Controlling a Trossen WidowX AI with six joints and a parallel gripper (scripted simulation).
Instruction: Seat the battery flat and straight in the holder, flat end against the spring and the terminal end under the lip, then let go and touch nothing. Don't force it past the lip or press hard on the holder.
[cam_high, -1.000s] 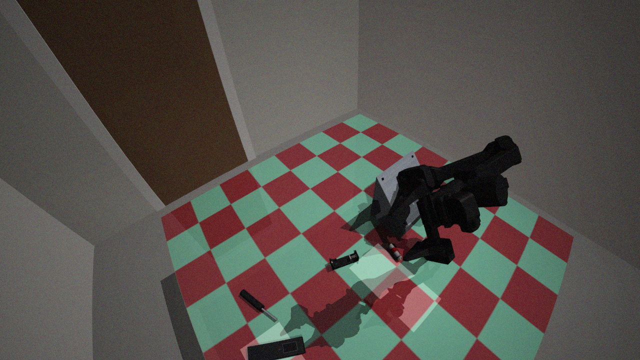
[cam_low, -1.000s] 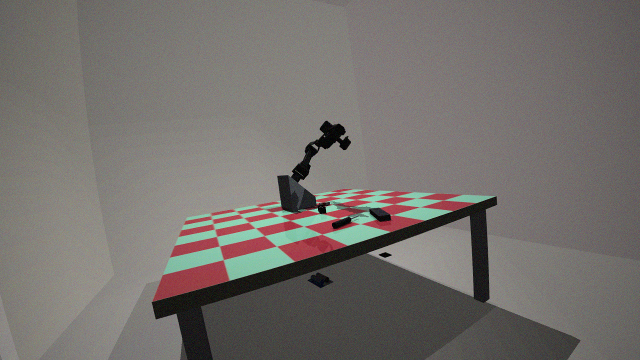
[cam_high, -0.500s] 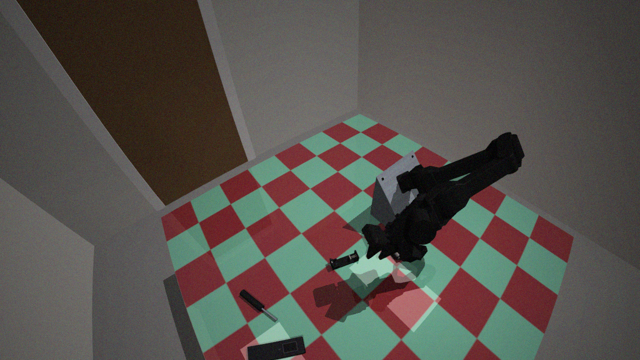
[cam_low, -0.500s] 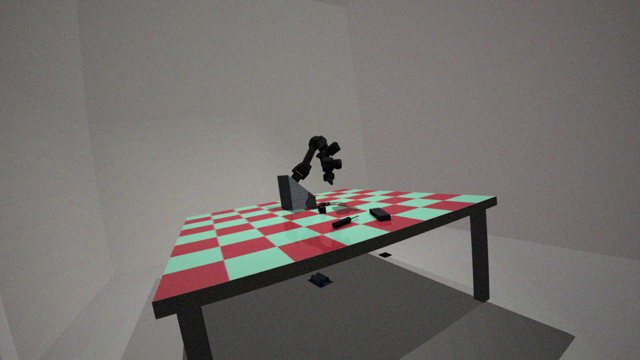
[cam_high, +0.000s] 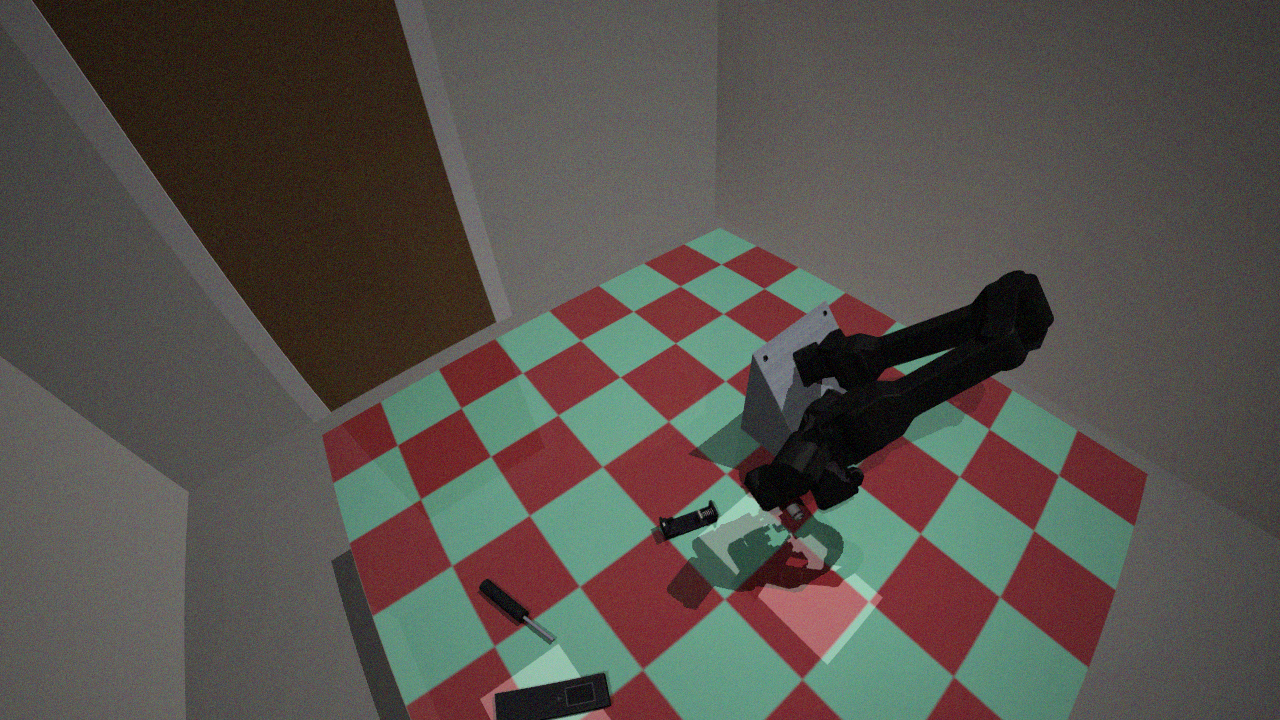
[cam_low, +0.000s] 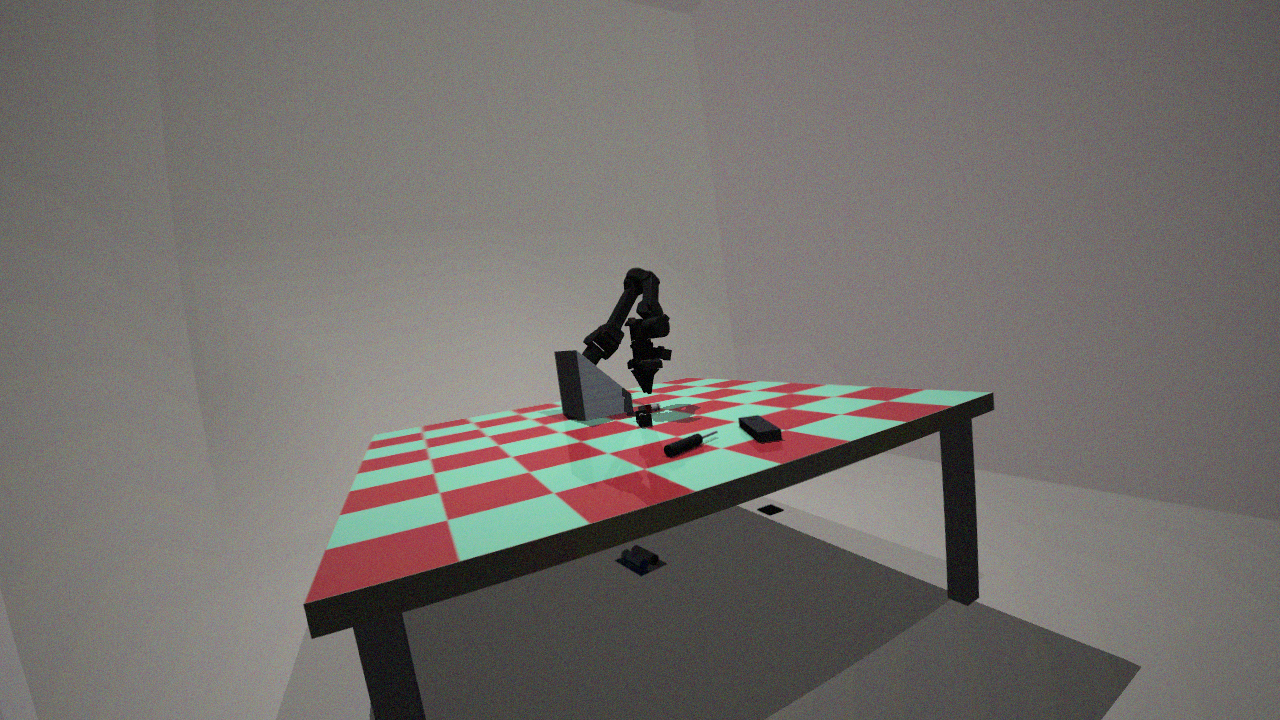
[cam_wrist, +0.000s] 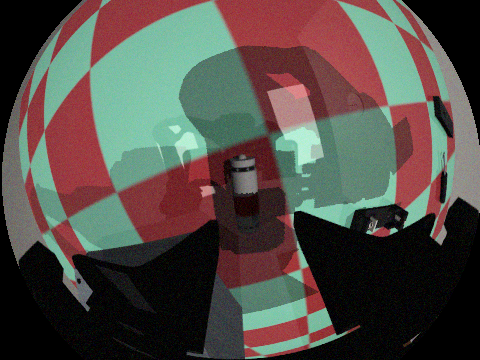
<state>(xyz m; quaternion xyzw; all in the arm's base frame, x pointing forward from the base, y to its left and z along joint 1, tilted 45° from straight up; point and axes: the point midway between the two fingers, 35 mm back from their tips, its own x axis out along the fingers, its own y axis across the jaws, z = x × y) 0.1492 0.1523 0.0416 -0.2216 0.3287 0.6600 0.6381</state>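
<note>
The battery is 4 cm below my gripper tip. Also, from my gripper tip: black remote 48 cm ahead, 5 cm to the left, 4 cm below; black screwdriver 47 cm ahead, 9 cm to the right, 4 cm below.
</note>
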